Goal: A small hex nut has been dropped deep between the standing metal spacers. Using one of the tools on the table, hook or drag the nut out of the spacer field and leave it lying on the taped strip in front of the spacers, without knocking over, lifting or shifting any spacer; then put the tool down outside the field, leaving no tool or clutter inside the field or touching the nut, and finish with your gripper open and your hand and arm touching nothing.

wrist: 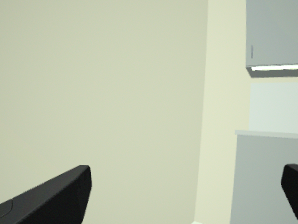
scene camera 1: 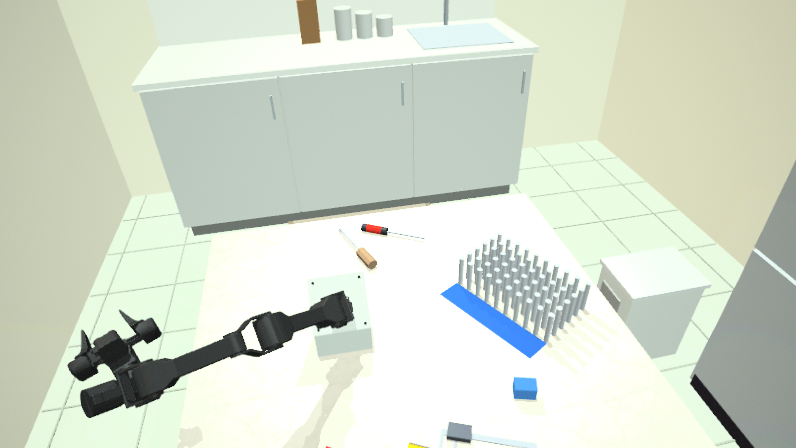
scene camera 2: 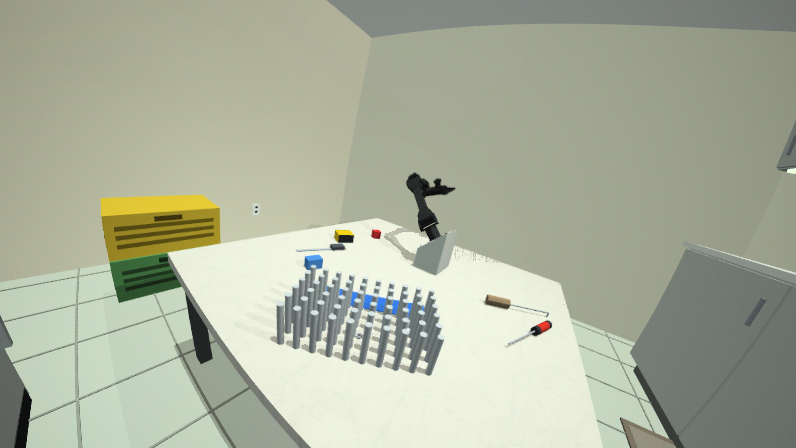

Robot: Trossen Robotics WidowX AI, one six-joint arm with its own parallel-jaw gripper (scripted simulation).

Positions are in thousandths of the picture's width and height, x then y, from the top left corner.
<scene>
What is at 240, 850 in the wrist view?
My gripper.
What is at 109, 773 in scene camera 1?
My gripper.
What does my gripper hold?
Nothing.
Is my gripper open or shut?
Open.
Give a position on a blue taped strip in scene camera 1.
At 650, 751
</scene>
